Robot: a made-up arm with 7 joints.
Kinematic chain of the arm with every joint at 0, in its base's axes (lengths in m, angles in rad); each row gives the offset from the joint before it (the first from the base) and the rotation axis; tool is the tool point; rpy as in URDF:
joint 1: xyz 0 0 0.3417 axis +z
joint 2: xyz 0 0 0 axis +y
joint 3: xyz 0 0 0.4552 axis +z
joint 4: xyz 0.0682 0 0 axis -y
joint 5: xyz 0.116 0 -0.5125 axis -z
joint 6: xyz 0 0 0 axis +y
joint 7: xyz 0.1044 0 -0.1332 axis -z
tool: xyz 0 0 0 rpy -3.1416 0 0
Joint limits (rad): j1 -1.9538..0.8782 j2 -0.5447..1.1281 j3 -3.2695..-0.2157 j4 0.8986..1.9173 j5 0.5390..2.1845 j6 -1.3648..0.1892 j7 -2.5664..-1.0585
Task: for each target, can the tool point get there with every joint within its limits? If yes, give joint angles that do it. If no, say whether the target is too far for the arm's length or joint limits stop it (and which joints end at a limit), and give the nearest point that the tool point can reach.
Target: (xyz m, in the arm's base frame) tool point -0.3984 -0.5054 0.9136
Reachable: yes | joints -1.0786 0.1414 -1.0231 1.5184 1.2172 -0.8759 -1.7014
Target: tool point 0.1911 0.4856 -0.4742
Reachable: no: joint limits stop it (at a limit: joint 1, joint 2, joint 3, joint 4, joint 5, joint 6) | nearest point 0.4370 0.2310 -0.1897 | short by 0.454 m
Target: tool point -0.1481 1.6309 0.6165
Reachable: no: too far | nearest point -0.0888 0.9776 0.6551 | short by 0.657 m
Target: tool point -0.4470 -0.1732 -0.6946
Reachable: no: joint limits stop it (at a limit: joint 1, joint 2, joint 4, joint 6) | nearest point -0.3590 -0.3211 -0.1790 | short by 0.544 m
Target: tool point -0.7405 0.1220 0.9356
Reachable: yes | joints -1.2475 -0.1309 -1.8399 1.5595 0.8730 -0.0425 -1.4741
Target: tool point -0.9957 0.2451 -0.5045
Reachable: no: too far | nearest point -0.6759 0.1664 0.1365 | short by 0.721 m
